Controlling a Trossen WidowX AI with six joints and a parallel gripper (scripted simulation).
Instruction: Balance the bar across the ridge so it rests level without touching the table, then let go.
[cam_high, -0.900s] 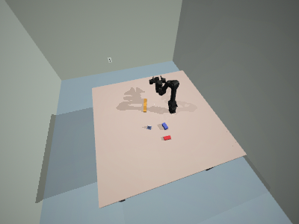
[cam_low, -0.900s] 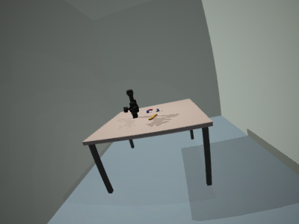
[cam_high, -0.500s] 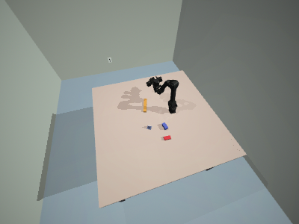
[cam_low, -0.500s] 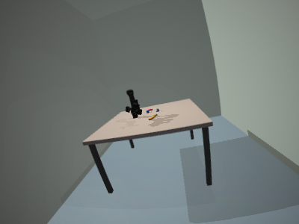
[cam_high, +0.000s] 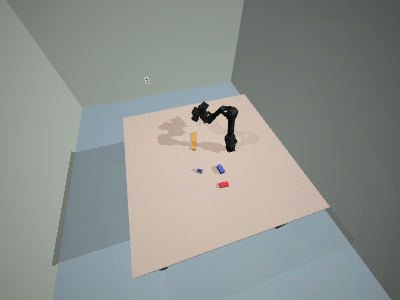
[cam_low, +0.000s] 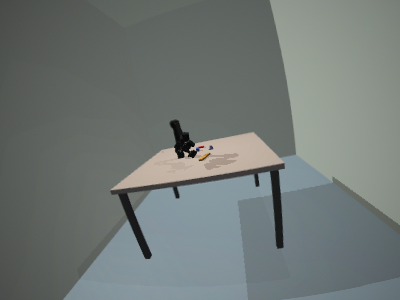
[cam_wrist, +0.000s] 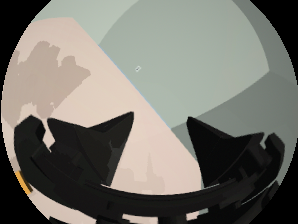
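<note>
The orange bar lies 27 cm to the left of my gripper tip, 12 cm below it and 11 cm ahead of it. From my gripper tip the other things lie so: red block: 73 cm to the left, 12 cm below, 2 cm ahead; then blue block: 60 cm to the left, 11 cm below, 1 cm behind.
</note>
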